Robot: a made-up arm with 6 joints.
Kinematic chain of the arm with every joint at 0, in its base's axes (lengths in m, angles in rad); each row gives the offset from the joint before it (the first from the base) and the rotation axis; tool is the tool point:
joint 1: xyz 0 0 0.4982 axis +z
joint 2: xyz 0 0 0 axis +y
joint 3: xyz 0 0 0.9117 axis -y
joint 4: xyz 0 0 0 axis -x
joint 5: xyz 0.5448 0 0 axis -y
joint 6: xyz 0 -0.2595 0 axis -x
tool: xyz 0 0 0
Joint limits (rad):
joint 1: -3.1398..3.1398
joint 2: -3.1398..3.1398
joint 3: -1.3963..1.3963
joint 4: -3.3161..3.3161
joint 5: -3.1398..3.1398
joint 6: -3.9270..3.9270
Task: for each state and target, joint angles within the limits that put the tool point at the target. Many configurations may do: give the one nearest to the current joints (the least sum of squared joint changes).
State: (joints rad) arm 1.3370 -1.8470 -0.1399 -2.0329 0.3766 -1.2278
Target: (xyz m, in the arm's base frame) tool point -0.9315 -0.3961 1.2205
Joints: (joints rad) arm 0.5848 -1.3990 0.6656 -2.3589 0.3766 -1.2278
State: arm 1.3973 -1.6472 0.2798 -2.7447 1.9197 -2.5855
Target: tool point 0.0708 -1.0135 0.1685
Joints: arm 1.8695 -2.4557 0.1615 -2.6651 1.9197 -2.5855
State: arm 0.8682 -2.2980 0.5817 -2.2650 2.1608 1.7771
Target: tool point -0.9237 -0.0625 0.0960
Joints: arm 0.2529 -2.5979 0.1767 -2.2880 2.1608 1.7771
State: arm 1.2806 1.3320 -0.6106 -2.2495 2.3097 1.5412
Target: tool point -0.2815 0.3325 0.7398
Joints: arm 1.7902 0.4791 -0.8627 -2.4654 2.3097 1.5412
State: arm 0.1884 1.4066 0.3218 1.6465 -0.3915 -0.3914
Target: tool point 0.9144 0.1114 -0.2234
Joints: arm 0.1027 1.7013 -0.2849 1.6368 -0.3915 -0.3914
